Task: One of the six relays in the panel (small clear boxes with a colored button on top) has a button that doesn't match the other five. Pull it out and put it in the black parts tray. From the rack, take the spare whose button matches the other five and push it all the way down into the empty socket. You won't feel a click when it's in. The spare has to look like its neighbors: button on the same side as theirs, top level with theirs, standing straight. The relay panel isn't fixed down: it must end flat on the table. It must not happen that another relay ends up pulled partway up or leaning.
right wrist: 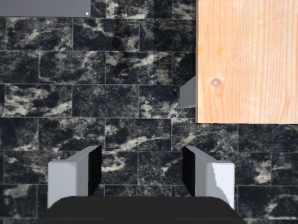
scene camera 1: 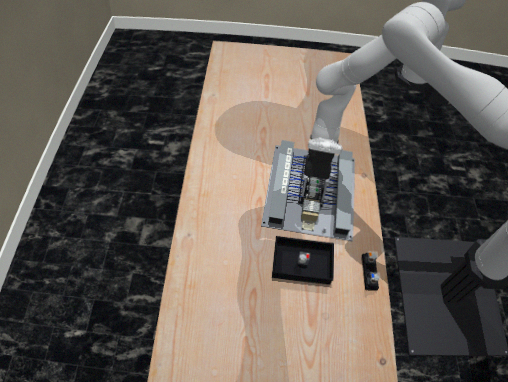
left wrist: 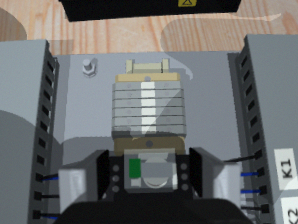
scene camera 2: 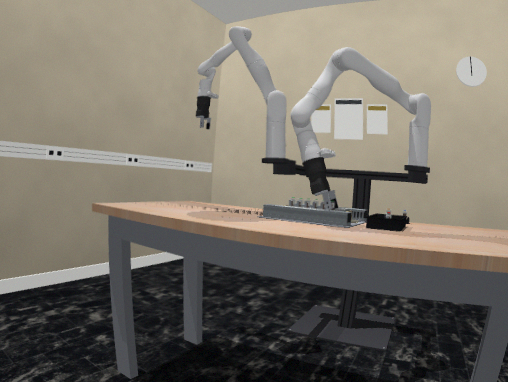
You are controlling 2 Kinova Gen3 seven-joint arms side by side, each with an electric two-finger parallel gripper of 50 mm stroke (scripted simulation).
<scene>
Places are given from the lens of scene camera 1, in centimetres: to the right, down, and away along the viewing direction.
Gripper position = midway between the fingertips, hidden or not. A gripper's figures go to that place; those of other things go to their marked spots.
my left gripper (scene camera 1: 312, 196): 17, 2, 123
relay panel (scene camera 1: 300, 214): 14, 7, 124
</scene>
